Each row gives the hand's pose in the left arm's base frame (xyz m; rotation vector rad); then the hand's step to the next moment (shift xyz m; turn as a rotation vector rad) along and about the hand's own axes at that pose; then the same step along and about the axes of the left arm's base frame.
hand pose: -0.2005 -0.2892 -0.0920 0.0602 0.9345 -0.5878
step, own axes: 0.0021 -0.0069 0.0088 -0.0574 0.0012 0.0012
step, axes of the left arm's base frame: 0.0040 -0.0094 0.0051 -0.0244 0.0265 0.0448
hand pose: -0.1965 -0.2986 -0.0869 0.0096 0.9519 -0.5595
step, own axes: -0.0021 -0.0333 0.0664 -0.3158 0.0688 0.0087
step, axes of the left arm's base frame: 0.0348 -0.0441 0.0486 -0.1040 0.1985 0.2331
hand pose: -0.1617 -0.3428 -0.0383 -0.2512 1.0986 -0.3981
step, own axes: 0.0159 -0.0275 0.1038 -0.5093 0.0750 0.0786
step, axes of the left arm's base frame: 0.0945 -0.0315 0.0432 -0.1163 0.2879 0.4181
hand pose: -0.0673 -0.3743 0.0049 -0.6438 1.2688 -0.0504
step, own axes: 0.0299 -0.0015 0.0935 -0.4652 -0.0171 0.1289
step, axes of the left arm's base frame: 0.0938 0.0267 -0.0114 -0.0287 0.2164 0.4309
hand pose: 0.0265 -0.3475 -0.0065 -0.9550 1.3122 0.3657
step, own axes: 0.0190 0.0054 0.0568 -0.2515 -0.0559 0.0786
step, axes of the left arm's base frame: 0.0380 0.0412 -0.0219 0.0235 0.0964 0.2504
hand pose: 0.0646 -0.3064 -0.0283 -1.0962 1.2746 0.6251
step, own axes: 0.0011 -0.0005 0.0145 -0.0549 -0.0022 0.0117
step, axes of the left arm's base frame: 0.0070 0.0126 -0.0020 -0.0059 0.0201 0.0521
